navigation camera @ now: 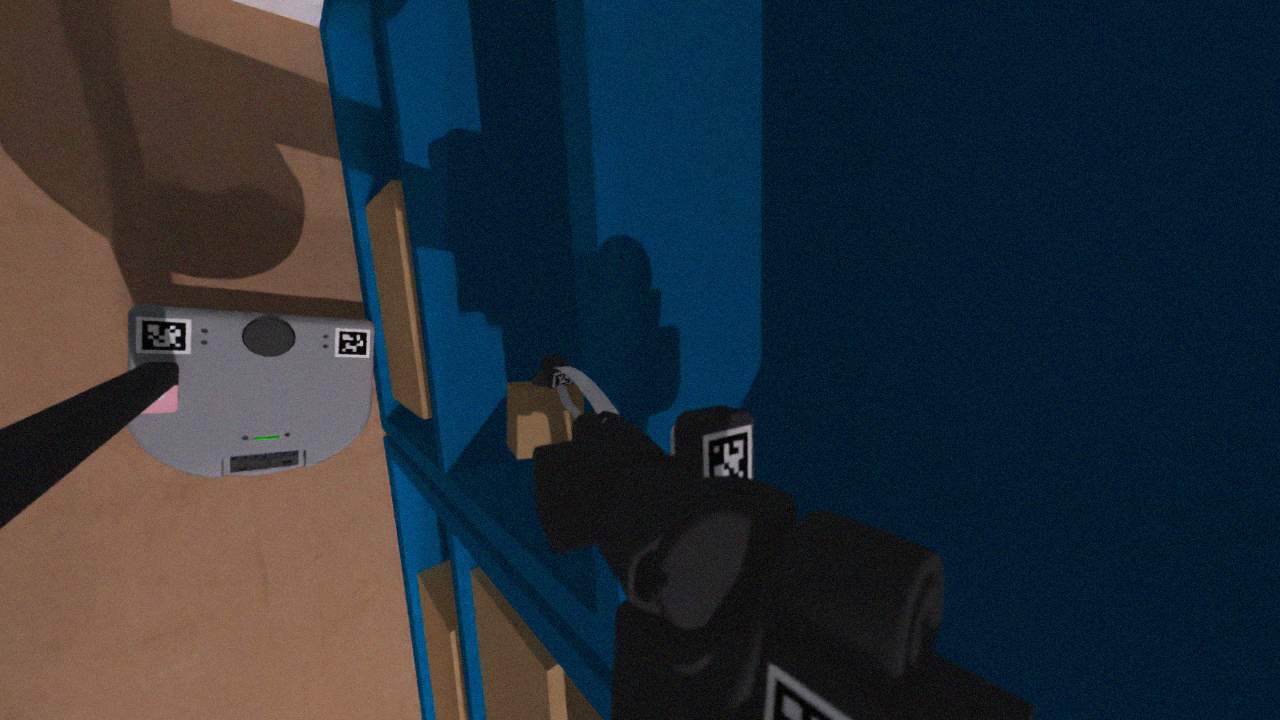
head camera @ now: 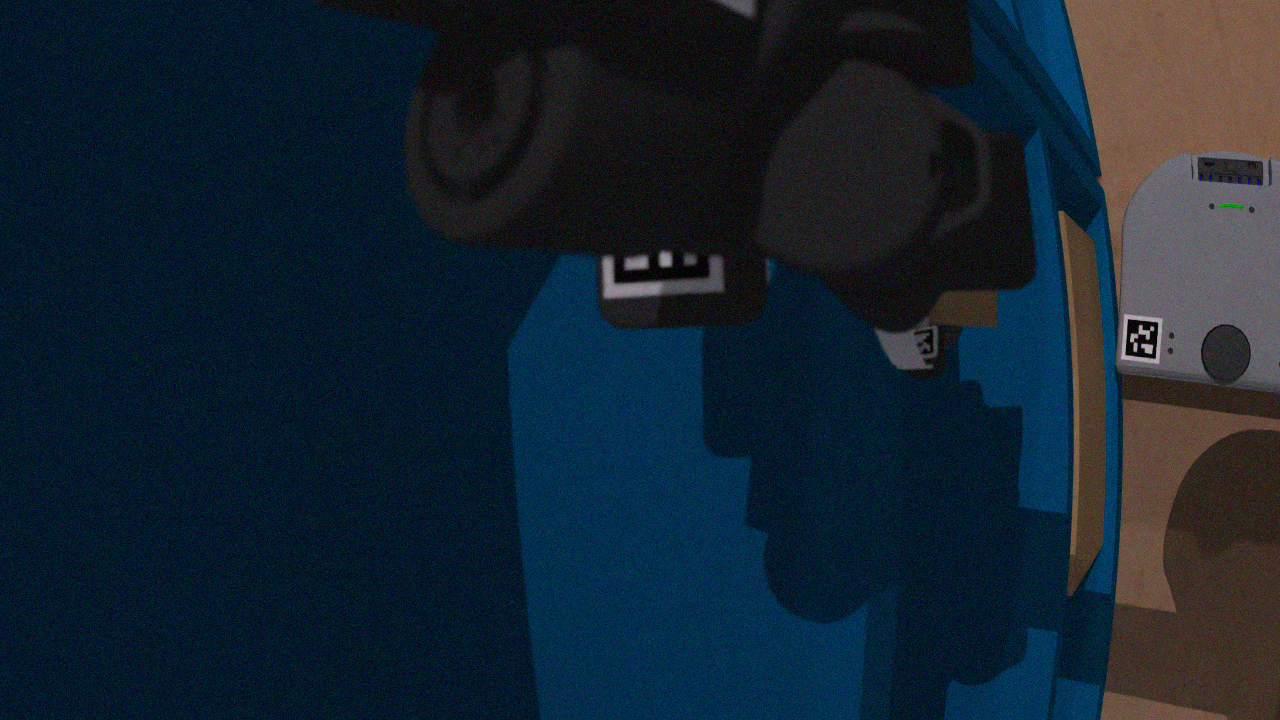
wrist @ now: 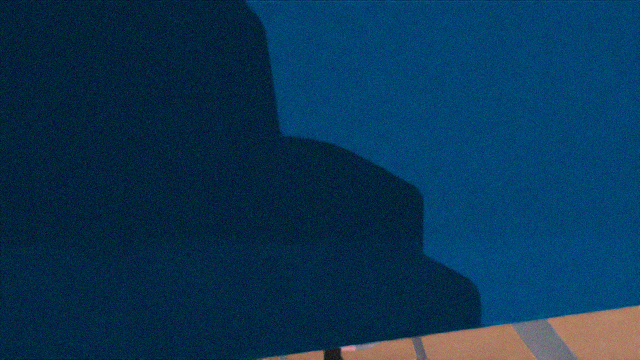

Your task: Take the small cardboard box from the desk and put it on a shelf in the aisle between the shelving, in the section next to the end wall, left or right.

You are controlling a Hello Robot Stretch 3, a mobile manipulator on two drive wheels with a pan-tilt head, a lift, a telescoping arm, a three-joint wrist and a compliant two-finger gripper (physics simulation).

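Frame: origin at the robot's base, x ahead, y left, z up, level; centimetres.
Seen in the pictures: gripper, between the fingertips: (navigation camera: 553,410); robot's base, origin of its link: (navigation camera: 269,335) (head camera: 1222,350).
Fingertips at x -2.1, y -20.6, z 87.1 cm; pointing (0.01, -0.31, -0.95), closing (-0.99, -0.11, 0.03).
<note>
Pixels of each thing's middle, then the offset from my fingertips to it. Level surfaces: height alone.
- small cardboard box, middle of its body: (head camera: 913,262) (navigation camera: 560,415) dx +0.0, dy +0.4, dz +2.1 cm
- blue panel, height of its surface: dz +12.0 cm
- long cardboard box, middle of its body: (head camera: 999,405) (navigation camera: 463,302) dx +12.8, dy -12.7, dz -65.9 cm
The small cardboard box (head camera: 971,308) (navigation camera: 535,425) shows in part below my dark wrist, over the blue shelving (head camera: 608,501) (navigation camera: 671,179). My gripper (head camera: 939,324) (navigation camera: 550,404) is shut on the small cardboard box; one finger lies against its side, and the other is hidden behind the wrist and box. The wrist view shows a blue panel (wrist: 525,150) with a dark shadow across it; neither fingers nor box show there. Whether the box touches a board beneath it I cannot tell. The desk does not show.
A long cardboard box (head camera: 1085,402) (navigation camera: 399,304) lies along the shelving's edge, beside my grey base (head camera: 1172,268) (navigation camera: 259,394). Two more cardboard boxes show low in the navigation view, a narrow one (navigation camera: 440,635) and a wider one (navigation camera: 514,644). A blue divider (navigation camera: 510,546) runs between the bays.
</note>
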